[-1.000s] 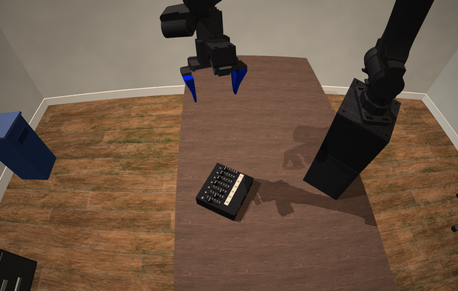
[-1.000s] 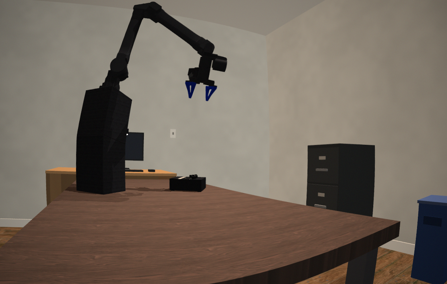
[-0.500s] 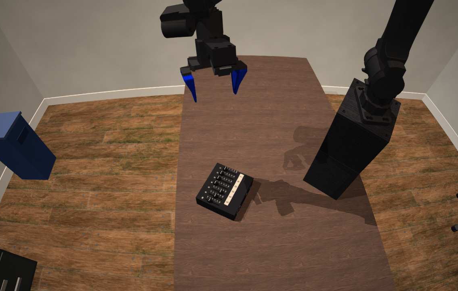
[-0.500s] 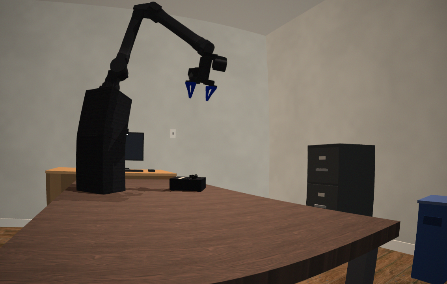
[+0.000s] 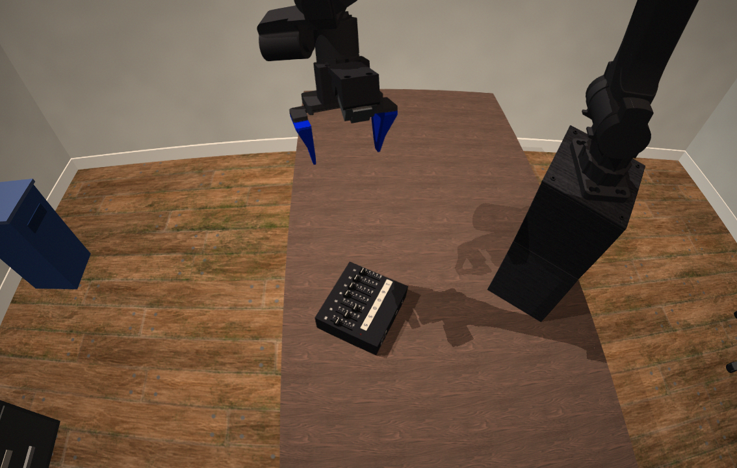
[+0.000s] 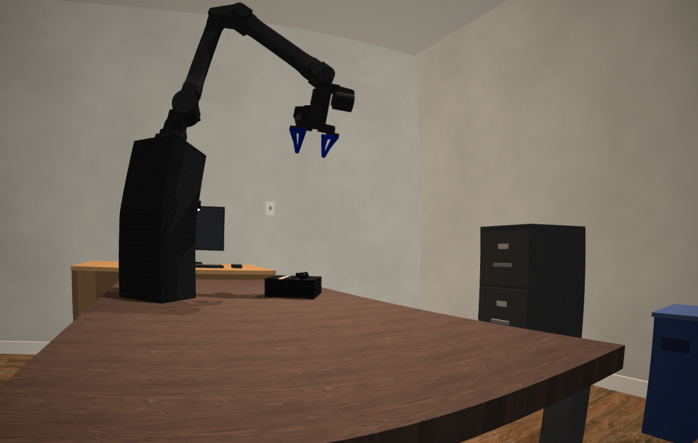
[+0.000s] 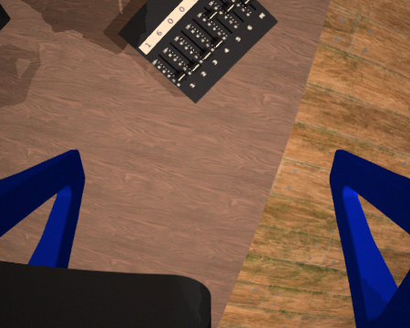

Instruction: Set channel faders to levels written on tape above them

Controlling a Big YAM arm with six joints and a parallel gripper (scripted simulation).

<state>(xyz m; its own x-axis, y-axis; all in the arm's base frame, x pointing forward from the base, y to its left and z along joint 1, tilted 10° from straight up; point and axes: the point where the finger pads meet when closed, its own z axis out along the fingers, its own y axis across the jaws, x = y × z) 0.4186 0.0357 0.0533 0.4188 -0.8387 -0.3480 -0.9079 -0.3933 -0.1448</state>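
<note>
Right now my hand is 36 cm above the fader 2, 1 cm to the left of it and 1 cm past it. The rest, counted from my hand: fader 4: 36 cm below, 4 cm to the left; fader 1: 36 cm below, 3 cm to the right, 3 cm behind; fader 3: 36 cm below, 1 cm to the left, 1 cm behind.
</note>
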